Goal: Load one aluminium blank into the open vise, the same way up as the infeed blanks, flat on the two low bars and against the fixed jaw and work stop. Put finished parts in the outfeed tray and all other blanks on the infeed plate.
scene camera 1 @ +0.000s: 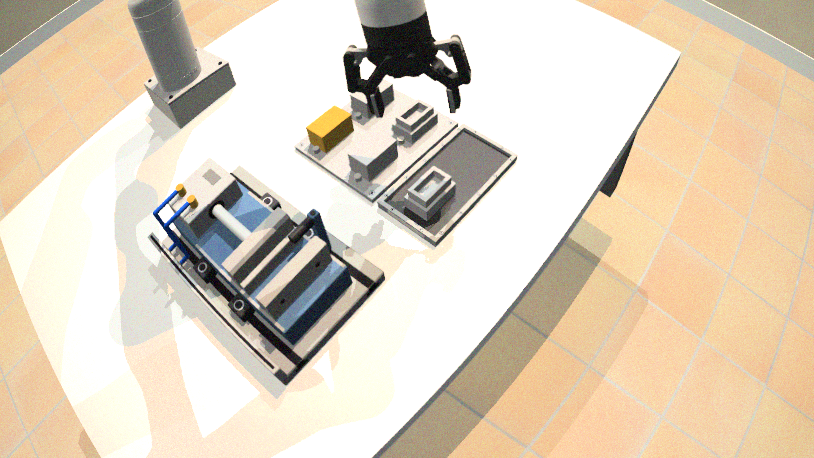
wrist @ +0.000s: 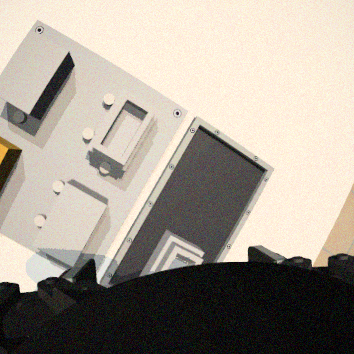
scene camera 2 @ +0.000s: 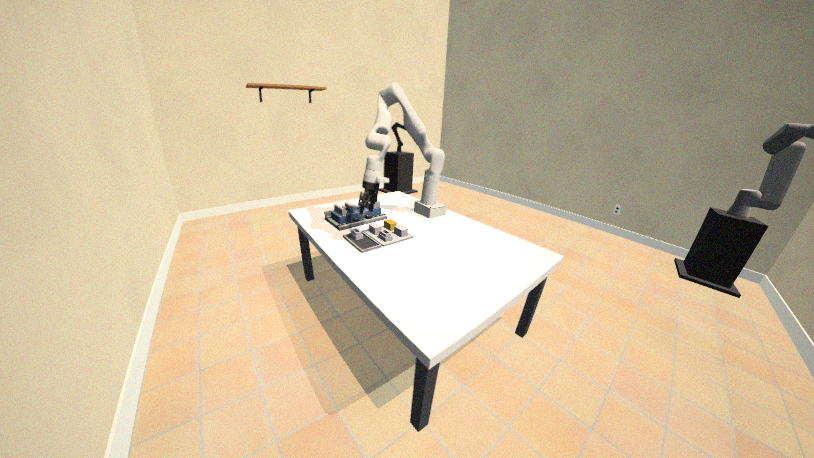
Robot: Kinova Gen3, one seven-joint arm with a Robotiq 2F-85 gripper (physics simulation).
My gripper is open, with nothing in its grasp. Also in view: a brass blank.
